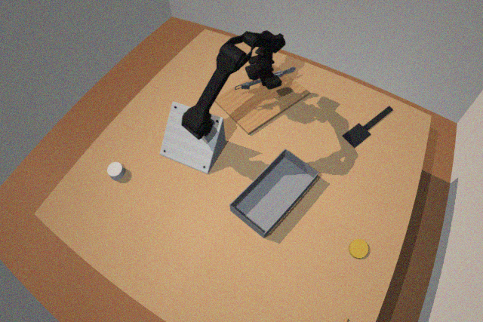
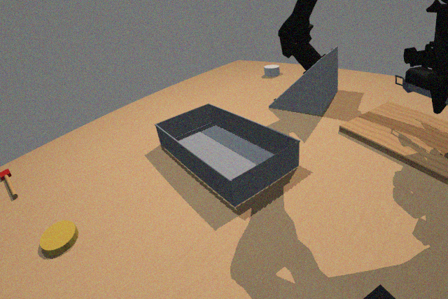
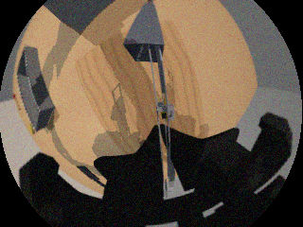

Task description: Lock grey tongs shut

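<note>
Now: the wooden board 60 mm below my gripper tip. Round my gripper tip: grey roasting tin (270 mm ahead, 400 mm to the right, 40 mm below); then yellow disc (630 mm ahead, 440 mm to the right, 60 mm below); then black spatula (480 mm ahead, 90 mm to the left, 70 mm below).
</note>
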